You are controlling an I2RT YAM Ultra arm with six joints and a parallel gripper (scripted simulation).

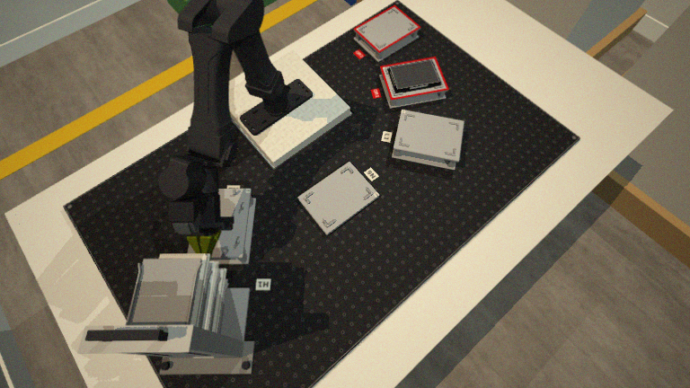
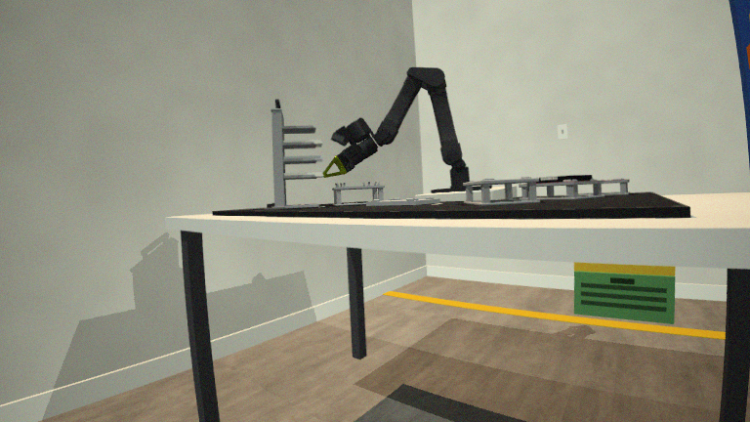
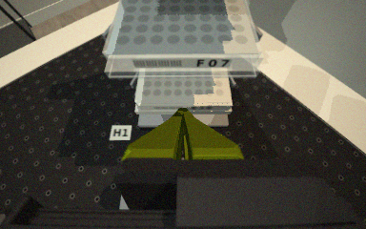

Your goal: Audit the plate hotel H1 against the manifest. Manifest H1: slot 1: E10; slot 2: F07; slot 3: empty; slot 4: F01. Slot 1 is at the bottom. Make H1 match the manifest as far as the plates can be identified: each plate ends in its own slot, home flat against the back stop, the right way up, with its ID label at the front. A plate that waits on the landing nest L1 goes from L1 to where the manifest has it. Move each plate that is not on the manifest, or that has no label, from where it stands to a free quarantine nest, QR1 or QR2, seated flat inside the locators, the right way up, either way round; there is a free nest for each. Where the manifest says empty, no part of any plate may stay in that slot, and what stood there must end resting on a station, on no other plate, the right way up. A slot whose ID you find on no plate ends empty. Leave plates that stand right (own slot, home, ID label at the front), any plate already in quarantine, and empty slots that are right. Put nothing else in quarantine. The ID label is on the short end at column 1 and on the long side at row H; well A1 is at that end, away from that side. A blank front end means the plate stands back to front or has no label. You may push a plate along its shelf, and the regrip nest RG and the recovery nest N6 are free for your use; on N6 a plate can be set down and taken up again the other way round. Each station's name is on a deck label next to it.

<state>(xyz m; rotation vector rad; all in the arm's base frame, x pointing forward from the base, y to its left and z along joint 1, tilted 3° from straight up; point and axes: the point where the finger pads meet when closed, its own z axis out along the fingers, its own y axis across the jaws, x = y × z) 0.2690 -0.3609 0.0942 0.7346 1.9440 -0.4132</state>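
The regrip nest lies 8 cm behind my hand, 7 cm to the left of it and 5 cm below it. The rest, counted from my hand: H1 deck label (10 cm below, 8 cm ahead, 6 cm to the left); white well plate (5 cm to the right, 5 cm ahead); plate hotel H1 (11 cm ahead, 10 cm to the right, 5 cm above).
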